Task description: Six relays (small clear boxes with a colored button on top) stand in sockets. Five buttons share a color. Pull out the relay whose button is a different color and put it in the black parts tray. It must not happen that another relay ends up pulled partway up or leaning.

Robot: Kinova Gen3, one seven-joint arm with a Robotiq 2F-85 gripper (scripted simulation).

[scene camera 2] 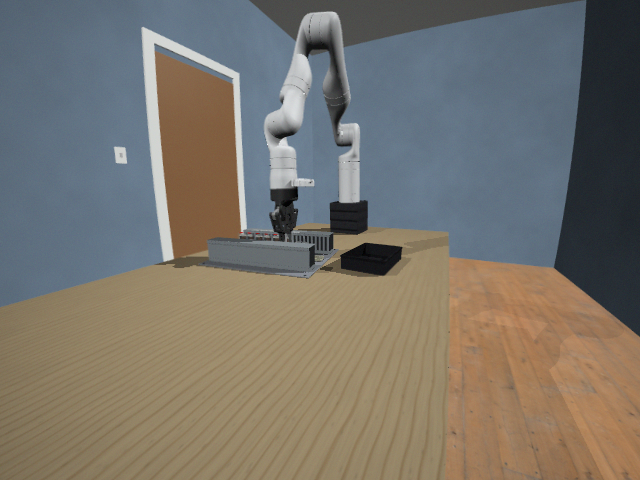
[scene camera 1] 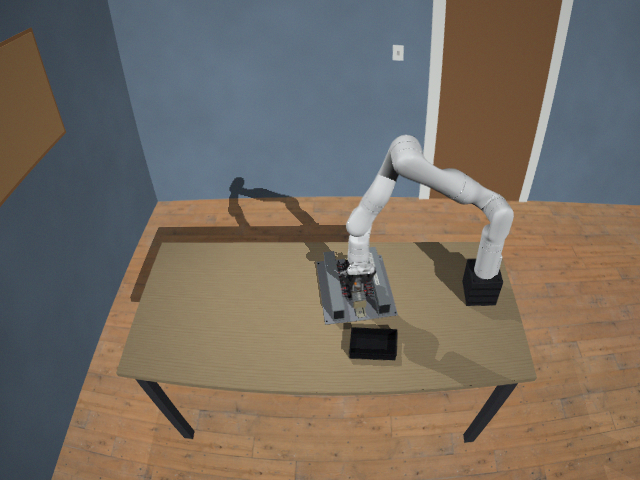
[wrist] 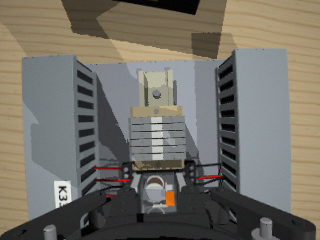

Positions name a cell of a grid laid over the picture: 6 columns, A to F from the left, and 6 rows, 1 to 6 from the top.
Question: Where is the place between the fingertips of the gripper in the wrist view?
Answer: C5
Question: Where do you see a black parts tray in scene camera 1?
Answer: At D5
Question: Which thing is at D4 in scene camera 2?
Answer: A black parts tray.
